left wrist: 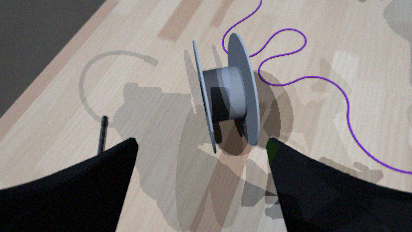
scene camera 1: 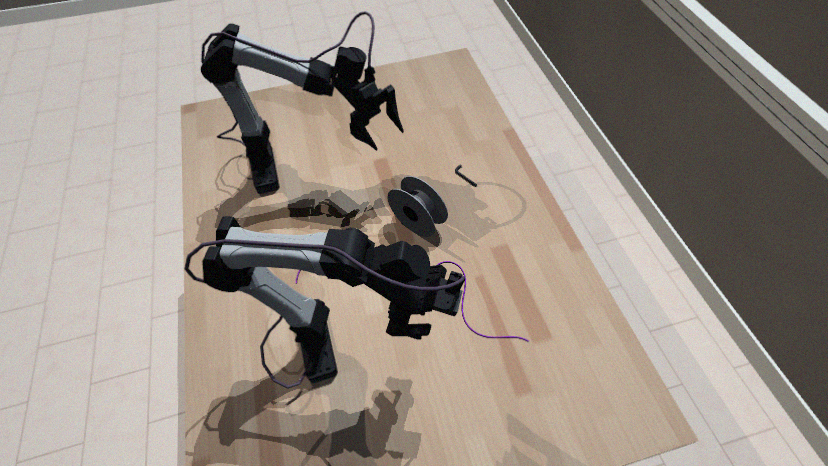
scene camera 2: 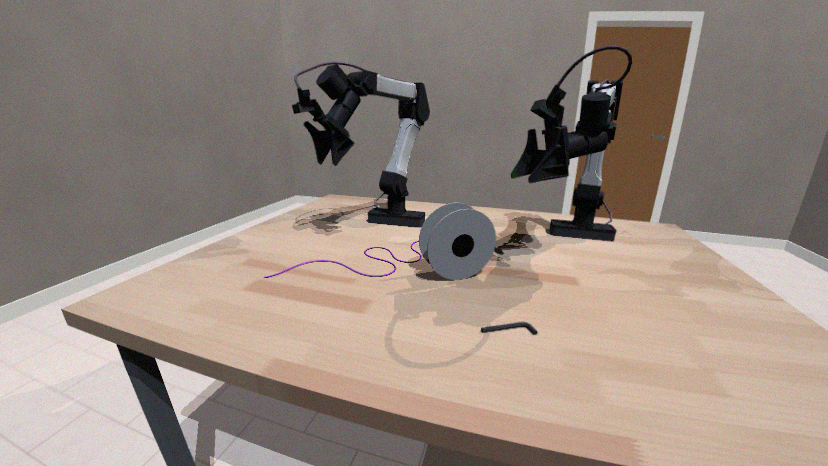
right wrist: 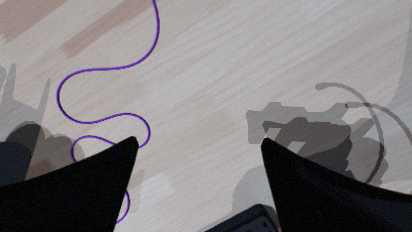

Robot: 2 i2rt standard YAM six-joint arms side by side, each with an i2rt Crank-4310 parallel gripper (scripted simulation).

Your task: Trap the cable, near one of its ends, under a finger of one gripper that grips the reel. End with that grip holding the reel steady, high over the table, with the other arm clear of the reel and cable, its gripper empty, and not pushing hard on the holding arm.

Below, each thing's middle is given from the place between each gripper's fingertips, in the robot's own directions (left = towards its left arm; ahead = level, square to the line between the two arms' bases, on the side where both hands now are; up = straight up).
I see my right gripper (scene camera 2: 326,164) 38 cm to the right of the grey reel (scene camera 2: 458,241), 16 cm above it and 14 cm short of it.
The grey reel is 16 cm below my left hand (scene camera 2: 519,178), 13 cm to the right of it and 2 cm ahead of it.
